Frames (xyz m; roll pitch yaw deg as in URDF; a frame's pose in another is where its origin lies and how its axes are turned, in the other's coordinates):
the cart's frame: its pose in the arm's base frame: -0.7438 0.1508 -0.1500 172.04 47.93 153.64
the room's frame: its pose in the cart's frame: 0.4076 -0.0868 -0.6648 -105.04 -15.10 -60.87
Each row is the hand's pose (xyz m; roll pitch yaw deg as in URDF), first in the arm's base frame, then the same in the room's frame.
Working: the arm's base frame: its pose in the room's frame: -0.3644 -1.0253 -1.0792 122.70 34.32 -118.00

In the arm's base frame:
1: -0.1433 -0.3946 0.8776 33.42 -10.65 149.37
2: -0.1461 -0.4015 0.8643 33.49 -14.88 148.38
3: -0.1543 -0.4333 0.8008 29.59 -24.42 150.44
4: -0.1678 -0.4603 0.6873 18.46 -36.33 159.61
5: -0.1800 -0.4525 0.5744 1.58 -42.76 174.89
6: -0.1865 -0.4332 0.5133 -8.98 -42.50 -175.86
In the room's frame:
1: -0.5593 -0.2729 -1.6643 -118.95 -47.93 101.48
2: -0.5454 -0.2786 -1.6616 -121.95 -44.55 105.43
3: -0.4819 -0.3095 -1.6507 -126.91 -35.04 108.17
4: -0.3897 -0.3706 -1.6112 -132.40 -20.88 106.10
5: -0.3227 -0.4379 -1.5485 -137.89 -8.90 99.88
6: -0.2970 -0.4769 -1.5042 -141.59 -4.36 94.78

